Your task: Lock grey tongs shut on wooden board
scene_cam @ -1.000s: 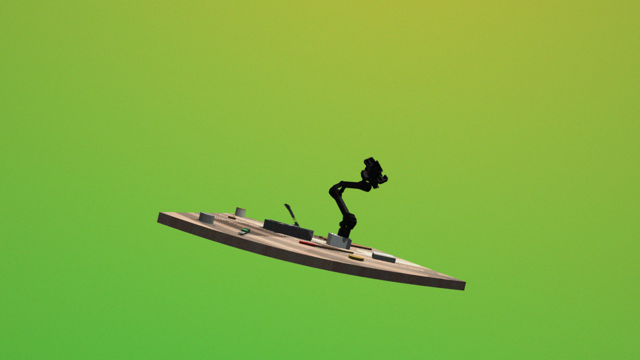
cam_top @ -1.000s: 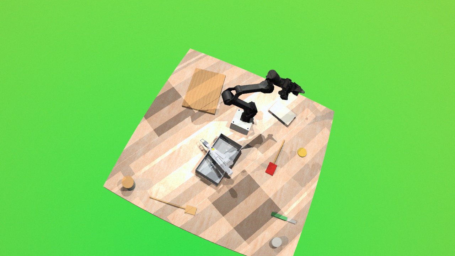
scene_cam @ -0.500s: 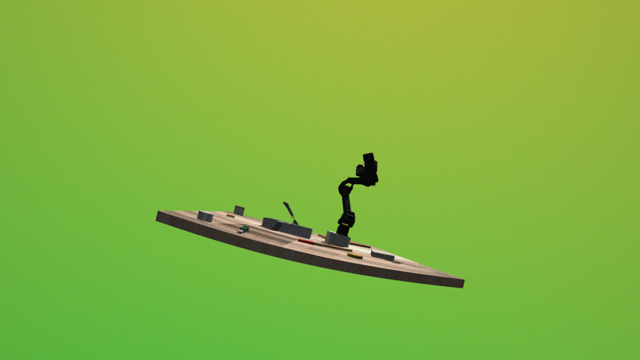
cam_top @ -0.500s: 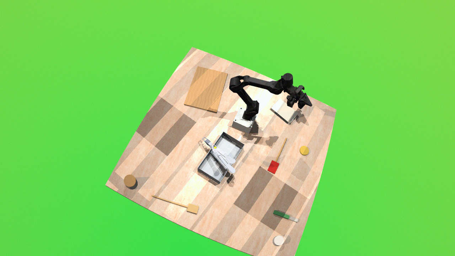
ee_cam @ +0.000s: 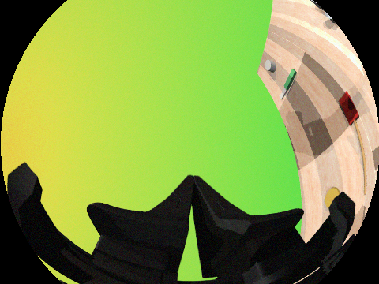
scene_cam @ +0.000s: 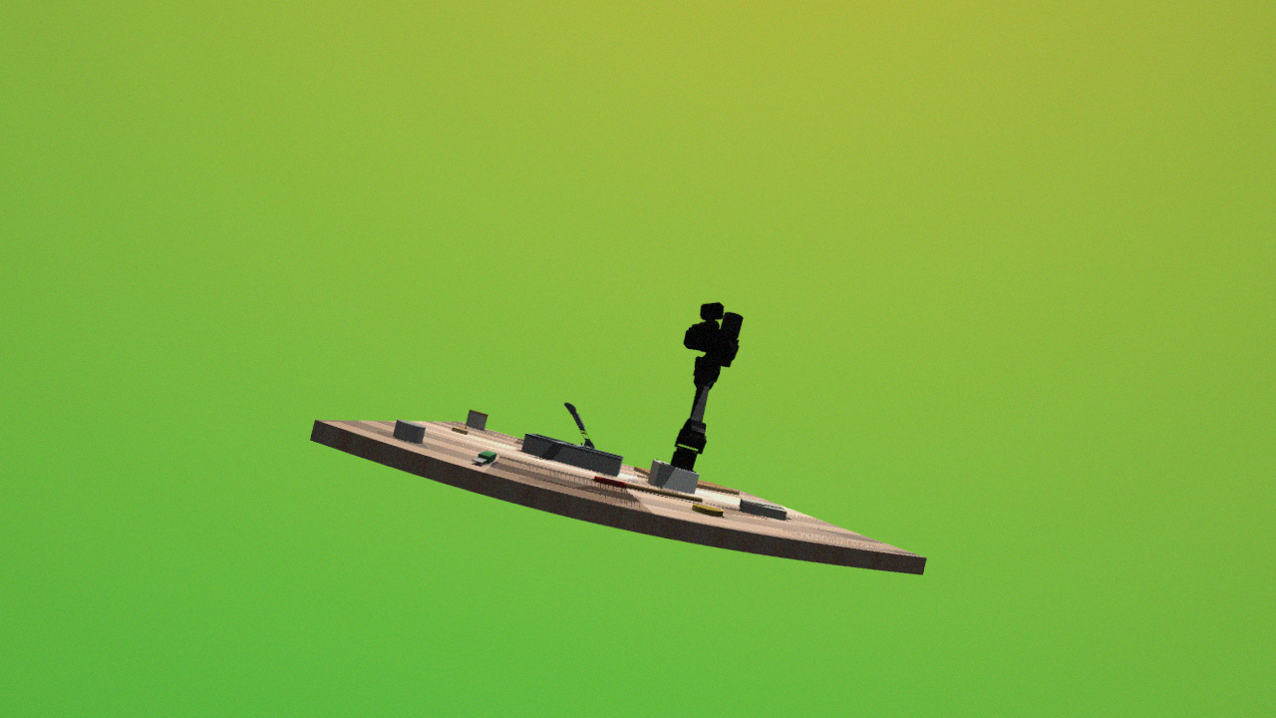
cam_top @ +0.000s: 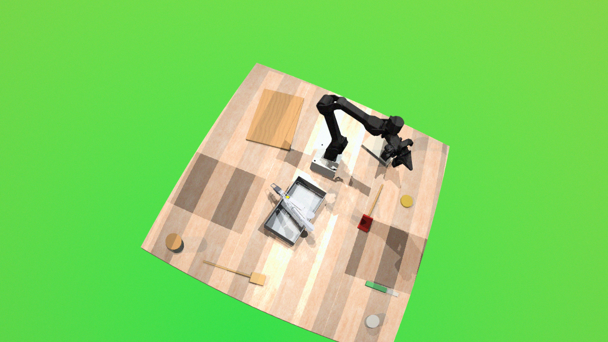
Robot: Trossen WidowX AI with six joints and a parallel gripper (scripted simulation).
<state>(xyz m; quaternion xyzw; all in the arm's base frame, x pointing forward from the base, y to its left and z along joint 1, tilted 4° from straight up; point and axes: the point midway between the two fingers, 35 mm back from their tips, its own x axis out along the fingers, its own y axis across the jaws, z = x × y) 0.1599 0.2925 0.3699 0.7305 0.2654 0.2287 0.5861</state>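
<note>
Right now my gripper tip is 170 mm short of the roasting tin, 410 mm to the left of it and 410 mm above it. From my gripper tip the other things lie so: wooden board 320 mm behind, 670 mm to the right, 430 mm below; white block 340 mm behind, 70 mm to the right, 420 mm below.
</note>
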